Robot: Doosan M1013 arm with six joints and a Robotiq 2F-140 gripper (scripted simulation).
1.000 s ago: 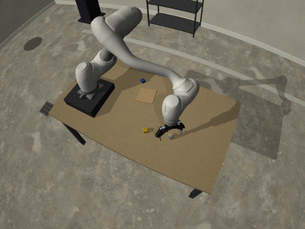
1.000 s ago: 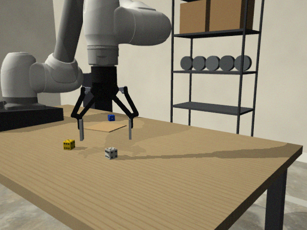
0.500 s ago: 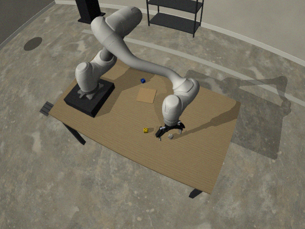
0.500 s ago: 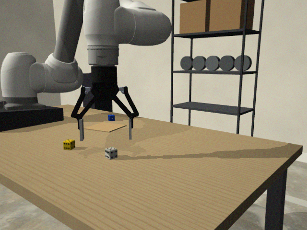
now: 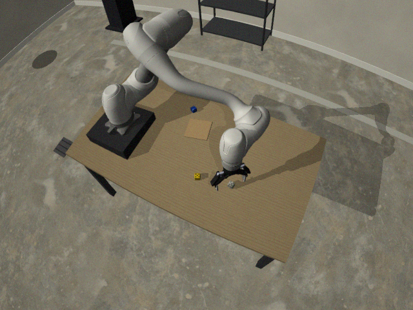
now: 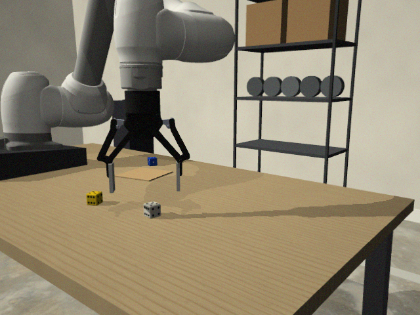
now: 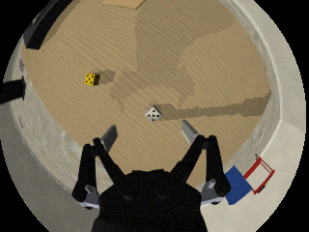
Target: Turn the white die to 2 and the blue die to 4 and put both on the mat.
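The white die lies 60 mm below my hand and 20 mm to the left of it. The rest, counted from my hand: blue die: 460 mm behind, 360 mm to the left, 60 mm below; then mat: 360 mm behind, 250 mm to the left, 70 mm below; then yellow die: 180 mm behind, 60 mm below, 30 mm to the right.
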